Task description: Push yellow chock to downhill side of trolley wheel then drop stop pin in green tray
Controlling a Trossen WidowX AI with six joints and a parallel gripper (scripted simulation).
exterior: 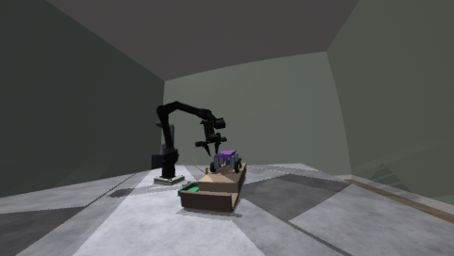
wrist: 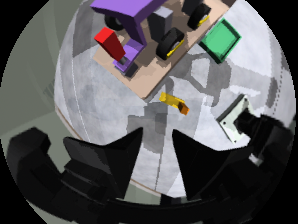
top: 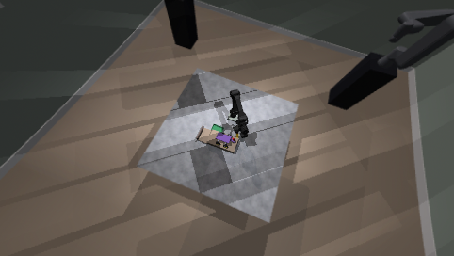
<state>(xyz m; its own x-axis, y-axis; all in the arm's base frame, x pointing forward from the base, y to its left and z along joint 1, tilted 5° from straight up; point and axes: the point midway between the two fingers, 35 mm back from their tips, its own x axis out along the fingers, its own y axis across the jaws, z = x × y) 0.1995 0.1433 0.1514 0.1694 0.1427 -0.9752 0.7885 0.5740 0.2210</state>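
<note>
My gripper tip is 1 cm past the yellow chock, 3 cm to the left of it and 11 cm above it. From my gripper tip the other things lie so: wooden ramp 12 cm ahead, 14 cm to the right, 9 cm below; then red-headed stop pin 10 cm ahead, 4 cm to the right, 1 cm below; then purple trolley 12 cm ahead, 14 cm to the right, 2 cm below.
</note>
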